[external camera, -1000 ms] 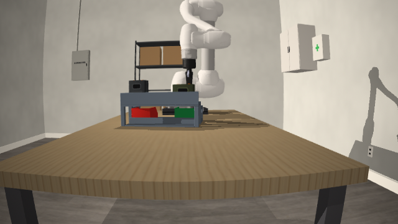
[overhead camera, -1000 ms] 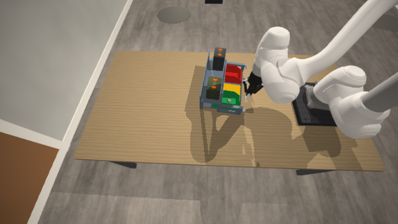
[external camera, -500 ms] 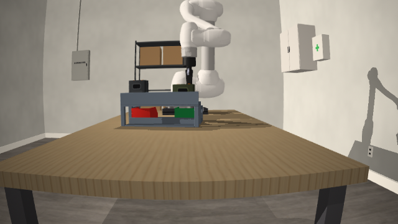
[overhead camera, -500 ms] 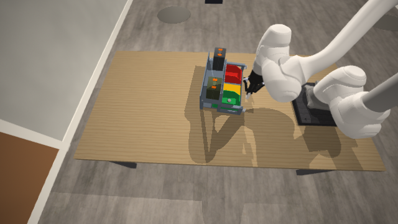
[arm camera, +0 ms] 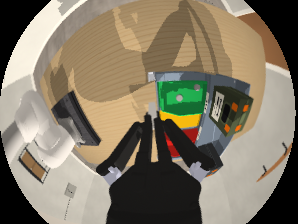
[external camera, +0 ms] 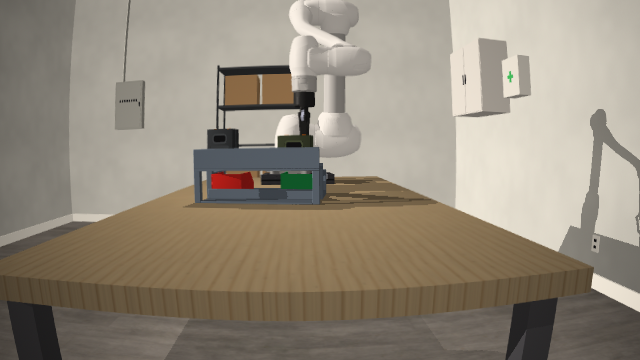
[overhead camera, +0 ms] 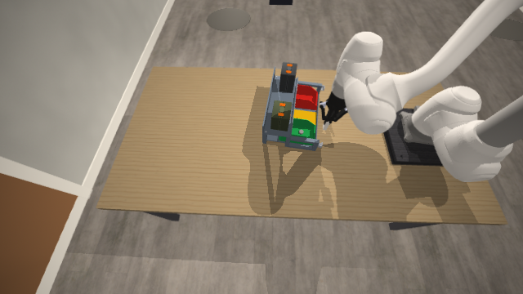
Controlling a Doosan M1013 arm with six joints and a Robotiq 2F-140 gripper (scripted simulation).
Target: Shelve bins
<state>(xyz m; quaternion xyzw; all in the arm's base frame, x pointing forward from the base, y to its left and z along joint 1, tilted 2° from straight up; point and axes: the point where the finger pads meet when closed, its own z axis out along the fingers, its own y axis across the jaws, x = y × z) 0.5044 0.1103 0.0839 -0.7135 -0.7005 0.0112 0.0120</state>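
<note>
Right now the green bin is 11 cm ahead of my hand and 10 cm below it. Round my hand: red bin (11 cm ahead, 23 cm to the right, 10 cm below).
</note>
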